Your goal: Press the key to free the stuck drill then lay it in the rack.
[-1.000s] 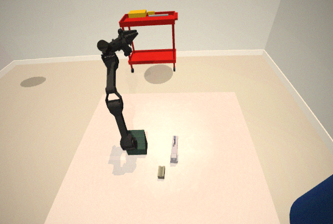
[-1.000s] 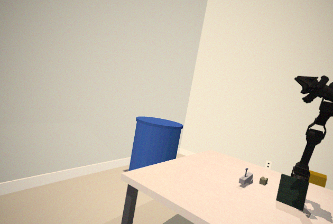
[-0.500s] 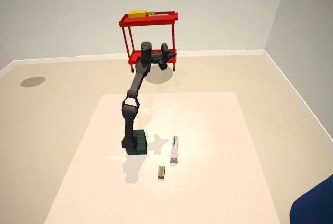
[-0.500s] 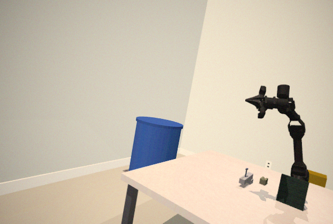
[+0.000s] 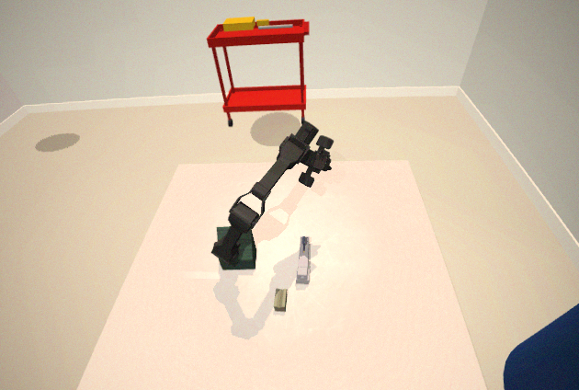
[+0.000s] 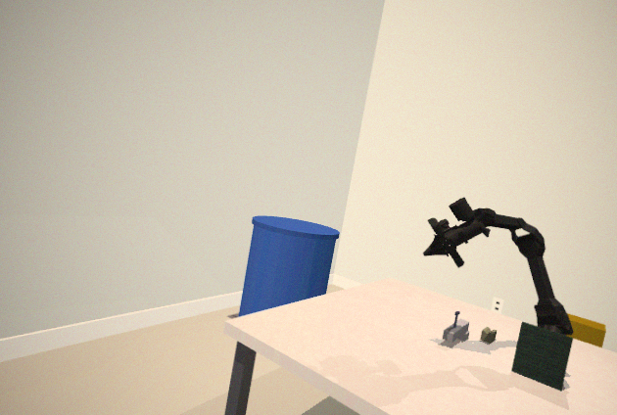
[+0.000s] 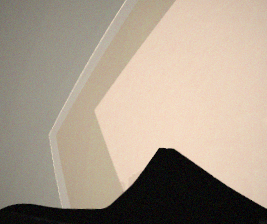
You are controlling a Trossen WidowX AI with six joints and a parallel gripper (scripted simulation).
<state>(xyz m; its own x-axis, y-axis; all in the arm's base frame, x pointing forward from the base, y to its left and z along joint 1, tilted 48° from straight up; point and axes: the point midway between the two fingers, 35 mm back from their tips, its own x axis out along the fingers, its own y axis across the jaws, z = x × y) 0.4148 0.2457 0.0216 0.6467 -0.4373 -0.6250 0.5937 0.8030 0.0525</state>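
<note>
The dark blue key is 130 mm behind my gripper tip, 160 mm to the right of it and 230 mm below it. Also, from my gripper tip: olive rack (240 mm behind, 350 mm to the right, 300 mm below); then grey block (140 mm behind, 200 mm to the right, 280 mm below); then tan drill (140 mm behind, 220 mm to the right, 280 mm below).
</note>
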